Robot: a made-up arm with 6 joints. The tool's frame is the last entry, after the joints.
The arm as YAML. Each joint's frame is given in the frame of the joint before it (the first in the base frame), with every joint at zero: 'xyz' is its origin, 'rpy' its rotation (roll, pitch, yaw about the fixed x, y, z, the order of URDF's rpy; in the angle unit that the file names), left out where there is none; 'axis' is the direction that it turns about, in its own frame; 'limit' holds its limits. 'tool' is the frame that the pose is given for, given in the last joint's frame.
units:
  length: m
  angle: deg
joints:
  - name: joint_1
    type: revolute
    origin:
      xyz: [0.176, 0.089, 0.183]
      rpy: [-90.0, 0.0, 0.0]
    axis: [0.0, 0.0, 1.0]
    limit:
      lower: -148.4
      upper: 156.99
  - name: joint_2
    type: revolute
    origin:
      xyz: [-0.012, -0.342, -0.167]
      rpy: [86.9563, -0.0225, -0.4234]
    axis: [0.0, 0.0, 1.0]
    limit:
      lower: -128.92
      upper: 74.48
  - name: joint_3
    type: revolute
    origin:
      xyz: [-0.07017, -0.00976, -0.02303]
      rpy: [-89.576, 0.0, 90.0]
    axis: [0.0, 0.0, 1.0]
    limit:
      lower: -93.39
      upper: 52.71
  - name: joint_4
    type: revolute
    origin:
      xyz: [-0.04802, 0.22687, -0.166]
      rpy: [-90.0, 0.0, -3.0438]
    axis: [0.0, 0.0, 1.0]
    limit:
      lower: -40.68
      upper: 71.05
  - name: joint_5
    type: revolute
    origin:
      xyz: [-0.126, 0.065, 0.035]
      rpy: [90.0, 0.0, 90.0]
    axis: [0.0, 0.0, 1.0]
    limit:
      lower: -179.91
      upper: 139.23
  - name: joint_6
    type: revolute
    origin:
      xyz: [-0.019, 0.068, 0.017]
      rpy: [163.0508, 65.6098, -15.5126]
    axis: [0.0, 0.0, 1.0]
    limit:
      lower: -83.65
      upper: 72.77
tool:
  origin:
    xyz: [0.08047, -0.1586, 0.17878]
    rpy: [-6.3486, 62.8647, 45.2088]
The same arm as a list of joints. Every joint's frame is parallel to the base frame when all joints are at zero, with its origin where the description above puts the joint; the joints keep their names.
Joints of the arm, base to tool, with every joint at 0 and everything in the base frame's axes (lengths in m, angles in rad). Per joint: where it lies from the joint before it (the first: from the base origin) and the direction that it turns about. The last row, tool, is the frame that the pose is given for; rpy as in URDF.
joint_1: axis 0 1 0 xyz 0.176 0.089 0.183
joint_2: axis -0.0074 0.053098 0.998562 xyz -0.012 -0.167 0.342
joint_3: axis -1 0 0 xyz -0.07 -0.011 -0.023
joint_4: axis 0 0 -1 xyz 0.166 -0.06 -0.224
joint_5: axis 0 1 0 xyz 0.065 -0.126 -0.035
joint_6: axis -0.917427 -0.395011 0.047901 xyz -0.019 0.017 -0.068
tool: xyz -0.132 -0.163 -0.14 rpy 0.6023 -0.3196 0.1032
Joint limits (rad, base to tool): -2.5901..2.74 -2.2501..1.2999 -1.63..0.92 -0.71..1.2401 -3.14..2.43 -1.46..1.2701

